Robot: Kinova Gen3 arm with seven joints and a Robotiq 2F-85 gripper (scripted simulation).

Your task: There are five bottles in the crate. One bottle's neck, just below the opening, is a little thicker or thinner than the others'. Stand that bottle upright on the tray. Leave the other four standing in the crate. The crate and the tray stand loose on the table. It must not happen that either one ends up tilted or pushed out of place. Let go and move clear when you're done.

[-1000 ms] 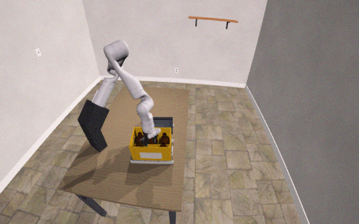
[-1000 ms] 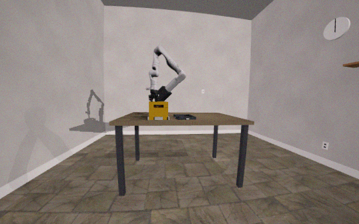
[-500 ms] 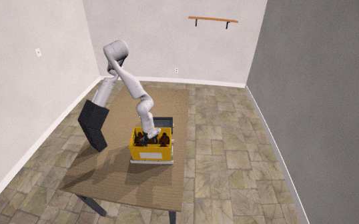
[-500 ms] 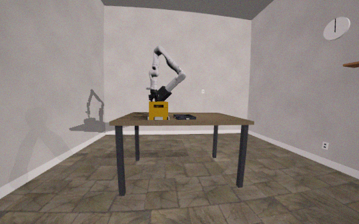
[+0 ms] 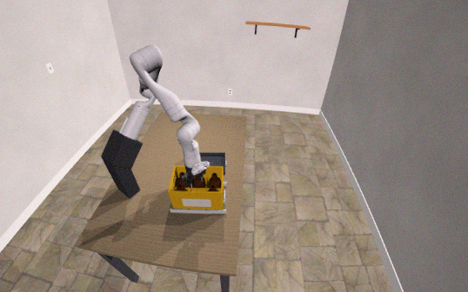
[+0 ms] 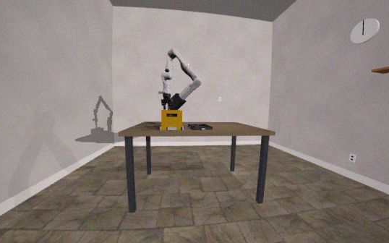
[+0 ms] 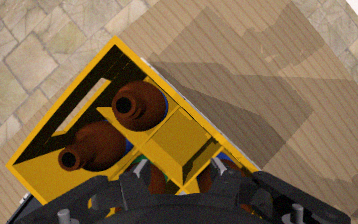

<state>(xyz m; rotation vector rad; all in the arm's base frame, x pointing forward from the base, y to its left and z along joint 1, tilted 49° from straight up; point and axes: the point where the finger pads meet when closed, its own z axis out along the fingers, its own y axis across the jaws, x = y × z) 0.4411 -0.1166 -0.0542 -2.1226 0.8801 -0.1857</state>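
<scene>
My hand is 10 mm past the yellow crate, 40 mm to the right of it and 110 mm above it. Also, from my hand: dark grey tray: 30 mm behind, 330 mm to the left, 180 mm below.
</scene>
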